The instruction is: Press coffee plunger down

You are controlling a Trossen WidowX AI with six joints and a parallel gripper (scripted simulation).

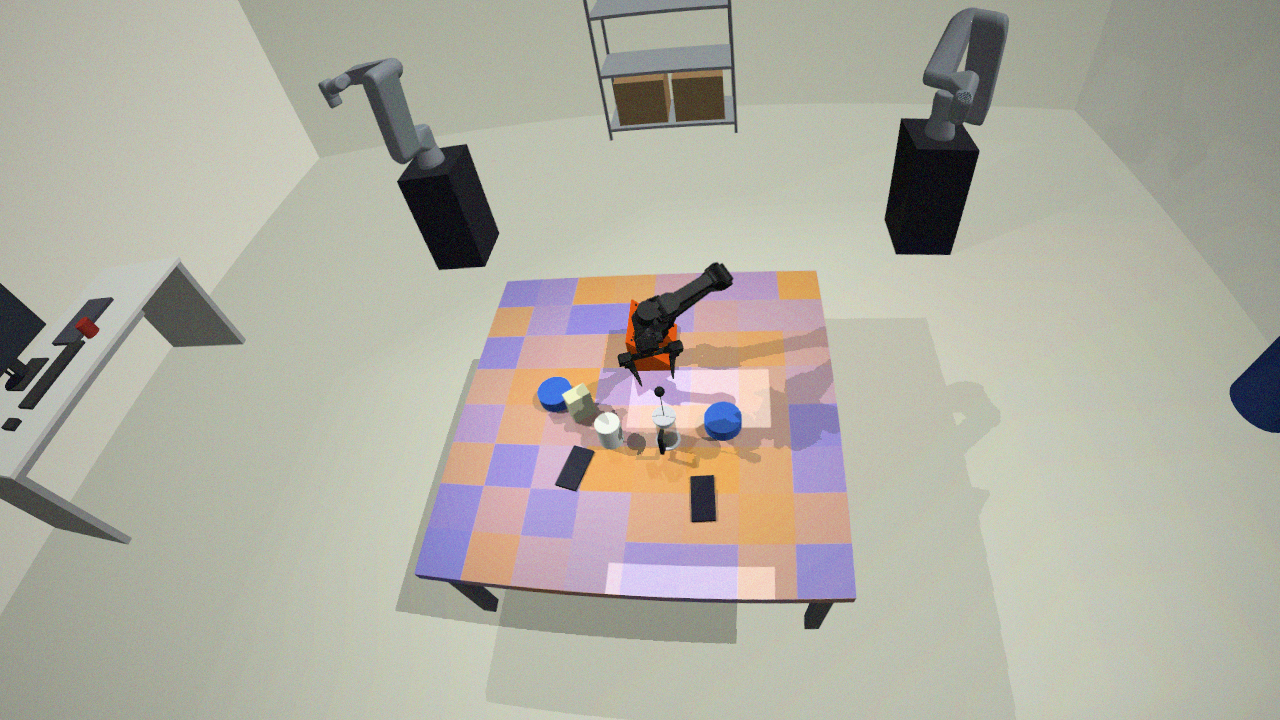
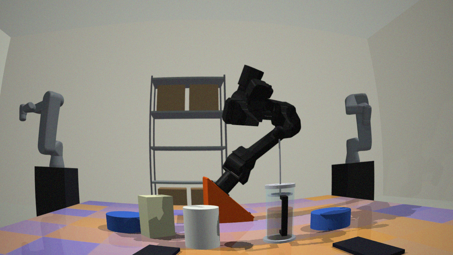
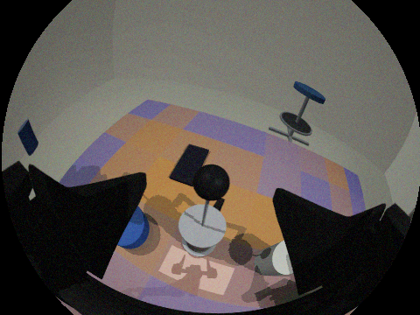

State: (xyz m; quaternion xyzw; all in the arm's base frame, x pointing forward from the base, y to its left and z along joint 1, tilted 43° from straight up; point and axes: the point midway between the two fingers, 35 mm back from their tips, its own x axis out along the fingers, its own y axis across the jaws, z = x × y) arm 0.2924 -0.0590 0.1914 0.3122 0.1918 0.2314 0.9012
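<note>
Now: the coffee press 3 cm ahead of my gripper tip and 15 cm below it.
</note>
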